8 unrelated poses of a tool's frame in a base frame.
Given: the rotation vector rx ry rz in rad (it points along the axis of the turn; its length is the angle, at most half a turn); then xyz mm.
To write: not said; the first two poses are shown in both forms.
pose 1, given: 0.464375, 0.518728, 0.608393, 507.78, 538.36, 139.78
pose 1, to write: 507.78, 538.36, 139.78, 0.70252, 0.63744, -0.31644, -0.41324, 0.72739, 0.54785
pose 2, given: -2.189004, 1.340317, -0.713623, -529.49, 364.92, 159.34
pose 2, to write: -529.49, 364.92, 159.34, 0.38661, -0.90363, 0.18437, -0.65743, -0.41024, -0.63205
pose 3, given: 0.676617, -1.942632, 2.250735, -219.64, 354.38, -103.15
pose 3, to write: -219.64, 354.38, -103.15, -0.89746, -0.21402, 0.38569, -0.35027, -0.18567, -0.91806
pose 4, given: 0.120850, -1.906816, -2.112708, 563.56, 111.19, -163.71
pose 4, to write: 563.56, 111.19, -163.71, -0.95384, -0.26986, 0.13179, 0.15868, -0.08026, 0.98406
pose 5, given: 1.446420, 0.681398, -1.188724, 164.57, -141.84, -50.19
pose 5, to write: 164.57, -141.84, -50.19, 0.33353, -0.19452, -0.92245, 0.89429, -0.24436, 0.37487
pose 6, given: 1.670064, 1.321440, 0.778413, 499.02, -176.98, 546.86
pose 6, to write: 499.02, -176.98, 546.86, 0.24895, 0.96799, -0.03190, 0.44136, -0.08406, 0.89338
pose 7, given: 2.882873, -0.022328, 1.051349, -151.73, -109.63, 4.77
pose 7, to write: -151.73, -109.63, 4.77, 0.76545, 0.01131, 0.64340, -0.03861, -0.99724, 0.06346
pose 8, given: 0.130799, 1.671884, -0.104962, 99.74, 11.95, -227.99
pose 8, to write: 99.74, 11.95, -227.99, -0.10254, 0.02382, -0.99444, 0.14801, 0.98895, 0.00843
